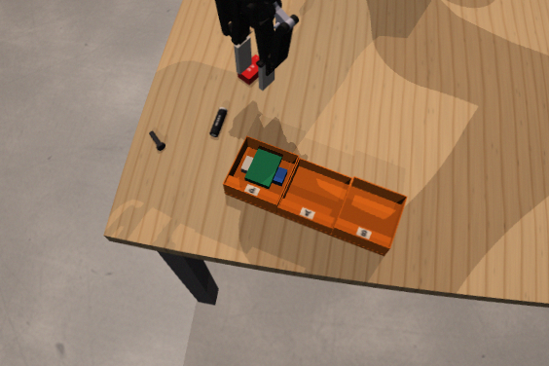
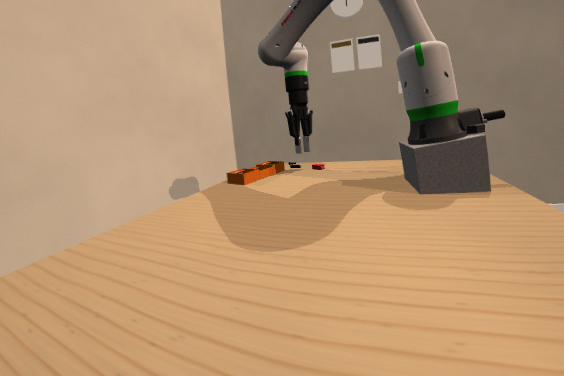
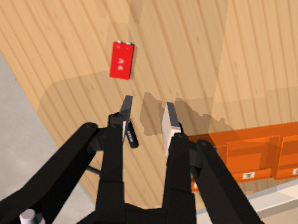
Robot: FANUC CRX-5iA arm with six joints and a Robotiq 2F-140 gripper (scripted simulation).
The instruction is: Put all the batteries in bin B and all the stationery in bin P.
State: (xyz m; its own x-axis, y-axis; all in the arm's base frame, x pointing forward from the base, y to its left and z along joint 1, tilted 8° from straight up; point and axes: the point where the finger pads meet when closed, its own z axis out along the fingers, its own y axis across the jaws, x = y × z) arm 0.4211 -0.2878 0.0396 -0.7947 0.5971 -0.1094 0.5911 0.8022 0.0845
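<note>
Right now the red battery pack is 70 mm behind my hand, 10 mm to the right of it and 100 mm below it. The rest, counted from my hand: white-and-blue eraser 130 mm ahead, 20 mm to the left, 90 mm below; then black cylindrical battery 50 mm ahead, 60 mm to the right, 100 mm below; then green pad 130 mm ahead, 20 mm to the left, 80 mm below.
</note>
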